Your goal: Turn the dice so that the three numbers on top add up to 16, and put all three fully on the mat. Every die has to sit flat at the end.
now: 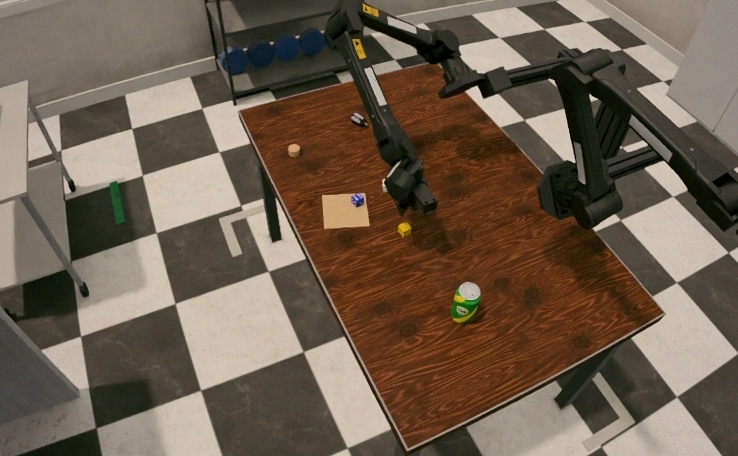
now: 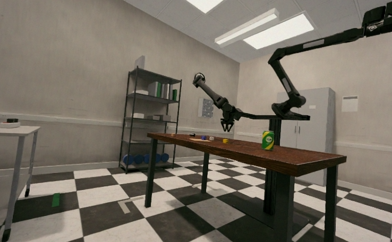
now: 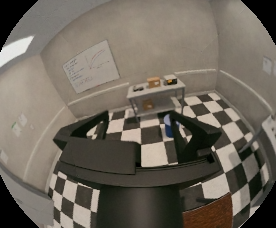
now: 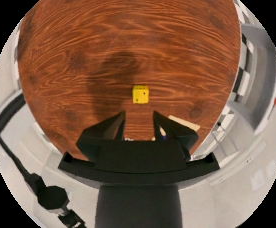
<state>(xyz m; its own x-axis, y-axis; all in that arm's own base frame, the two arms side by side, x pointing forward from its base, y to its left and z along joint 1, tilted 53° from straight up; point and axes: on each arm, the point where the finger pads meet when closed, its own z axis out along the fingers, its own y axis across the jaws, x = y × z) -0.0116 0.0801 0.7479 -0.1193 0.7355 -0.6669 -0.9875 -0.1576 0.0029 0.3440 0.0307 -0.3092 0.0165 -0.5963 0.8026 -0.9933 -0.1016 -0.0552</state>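
My right gripper is now 80 mm above the yellow die. Round my right hand: tan mat 130 mm ahead, 160 mm to the right, 100 mm below; blue die 80 mm ahead, 170 mm to the right, 80 mm below; white die 40 mm behind, 190 mm to the right, 80 mm below.
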